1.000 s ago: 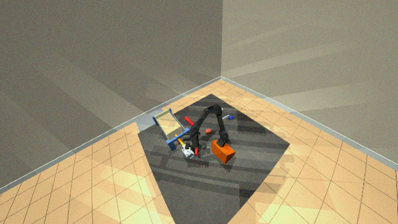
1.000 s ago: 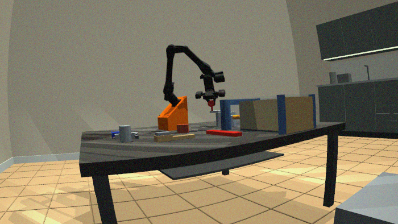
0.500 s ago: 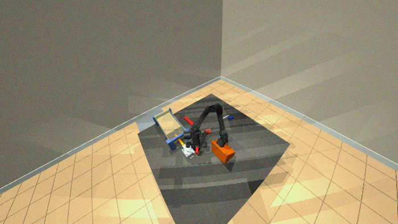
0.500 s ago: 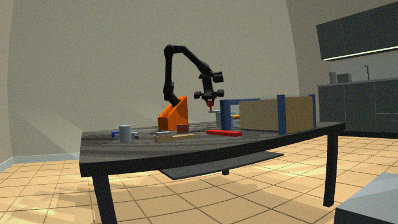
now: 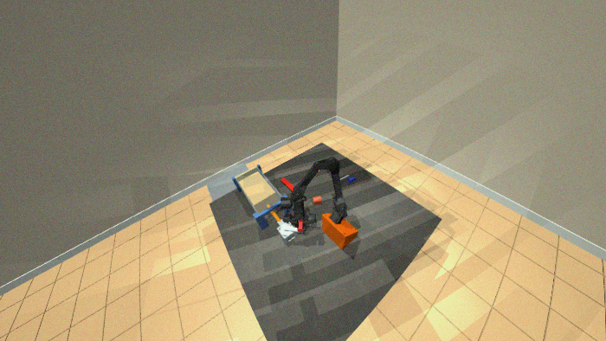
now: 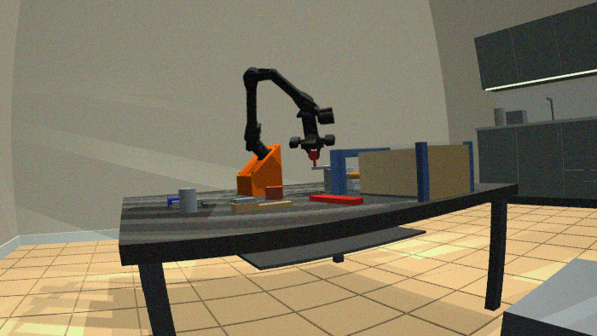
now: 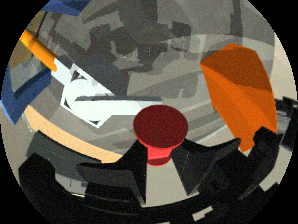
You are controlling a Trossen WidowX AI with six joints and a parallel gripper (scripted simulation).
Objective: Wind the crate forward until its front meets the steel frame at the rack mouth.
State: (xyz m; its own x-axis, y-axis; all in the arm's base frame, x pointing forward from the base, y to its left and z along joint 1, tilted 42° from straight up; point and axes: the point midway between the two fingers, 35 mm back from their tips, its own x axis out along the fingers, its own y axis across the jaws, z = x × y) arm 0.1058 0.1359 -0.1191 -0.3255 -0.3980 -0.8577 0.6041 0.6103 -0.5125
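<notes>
Now: gripper tip 6 cm short of the grey winch, 6 cm to the right of it and 10 cm above it. From my gripper tip the other things lie so: wooden-handled tool 43 cm ahead, 41 cm to the right, 11 cm below; clear-panelled cubby 48 cm ahead, 8 cm to the left, 2 cm below; flat red bar 45 cm ahead, 18 cm to the right, 13 cm below.
</notes>
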